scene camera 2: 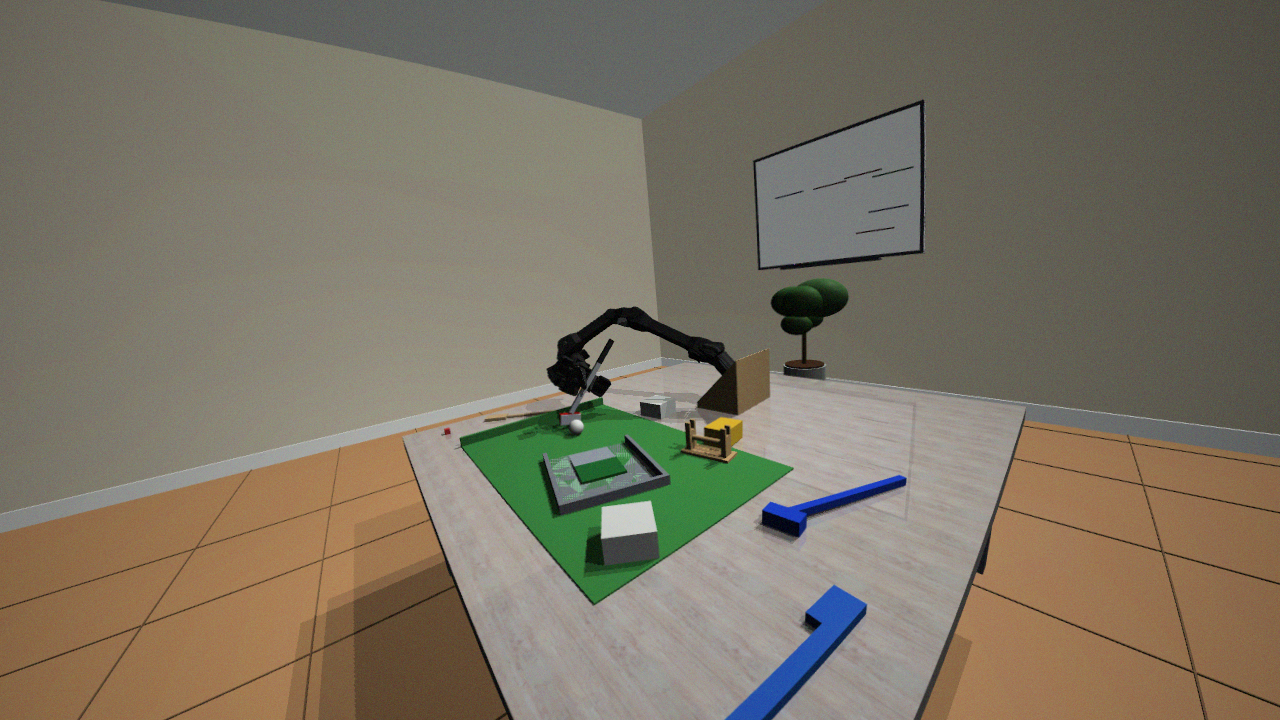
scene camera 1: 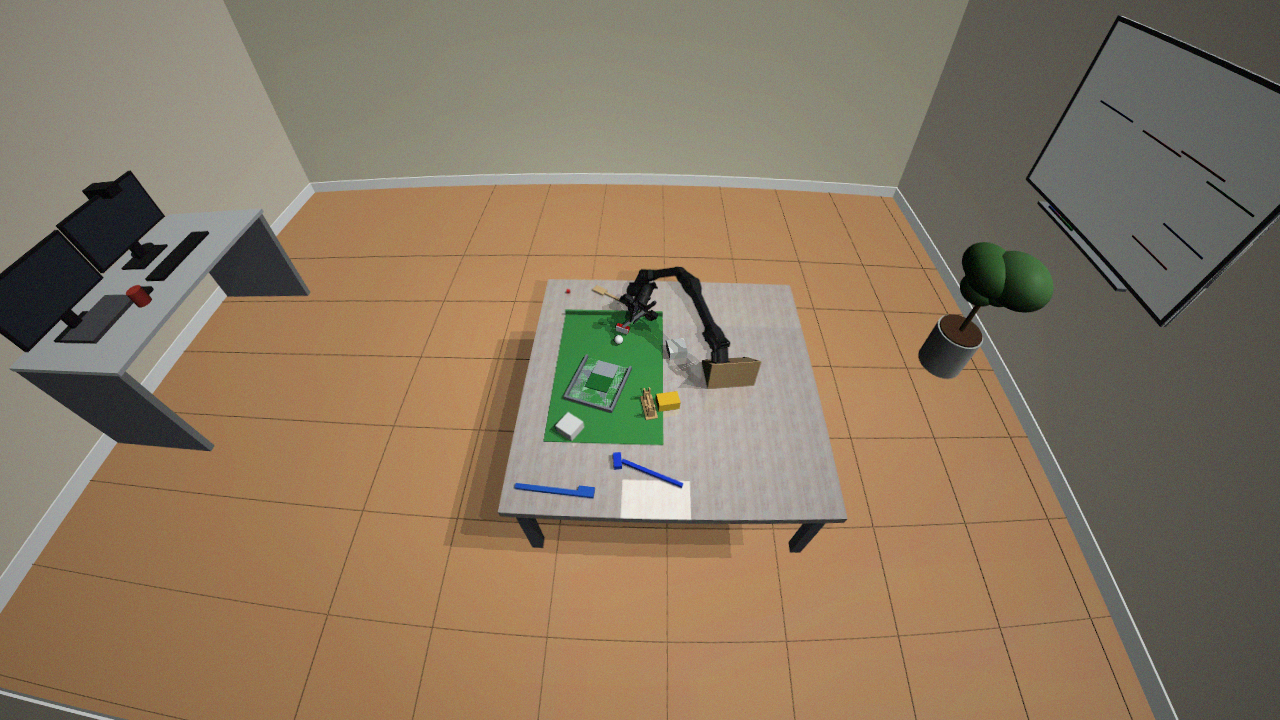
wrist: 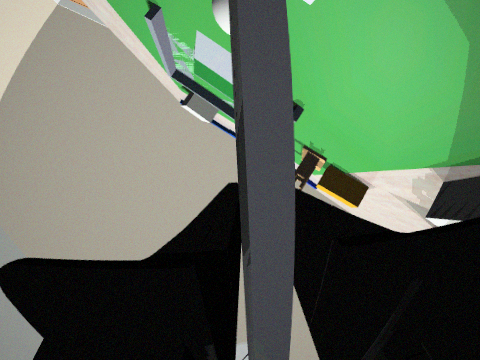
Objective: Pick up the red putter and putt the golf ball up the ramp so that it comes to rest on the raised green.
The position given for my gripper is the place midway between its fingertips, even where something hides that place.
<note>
My gripper (scene camera 2: 587,389) carries a red putter. Further things: a yellow block (wrist: 335,183), a blue putter (scene camera 2: 793,520), a green mat (scene camera 2: 702,492) and a wooden rack (scene camera 2: 723,454).
My gripper shows as well in the wrist view (wrist: 253,191). The green mat shows as well in scene camera 1 (scene camera 1: 642,348) and in the wrist view (wrist: 380,93).
</note>
